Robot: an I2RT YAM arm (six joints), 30 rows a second.
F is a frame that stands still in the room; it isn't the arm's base.
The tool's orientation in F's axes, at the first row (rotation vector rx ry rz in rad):
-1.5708 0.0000 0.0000
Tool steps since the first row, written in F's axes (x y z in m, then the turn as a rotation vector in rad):
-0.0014 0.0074 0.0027 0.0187 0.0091 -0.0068
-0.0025 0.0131 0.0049 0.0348 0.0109 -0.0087
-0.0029 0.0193 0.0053 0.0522 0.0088 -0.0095
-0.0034 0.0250 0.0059 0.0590 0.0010 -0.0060
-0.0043 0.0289 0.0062 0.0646 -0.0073 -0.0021
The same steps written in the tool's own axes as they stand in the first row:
-0.0014 -0.0027 0.0074 0.0187 0.0068 0.0091
-0.0025 -0.0049 0.0131 0.0348 0.0087 0.0109
-0.0029 -0.0053 0.0193 0.0522 0.0095 0.0088
-0.0034 -0.0059 0.0250 0.0590 0.0060 0.0010
-0.0043 -0.0062 0.0289 0.0646 0.0021 -0.0073

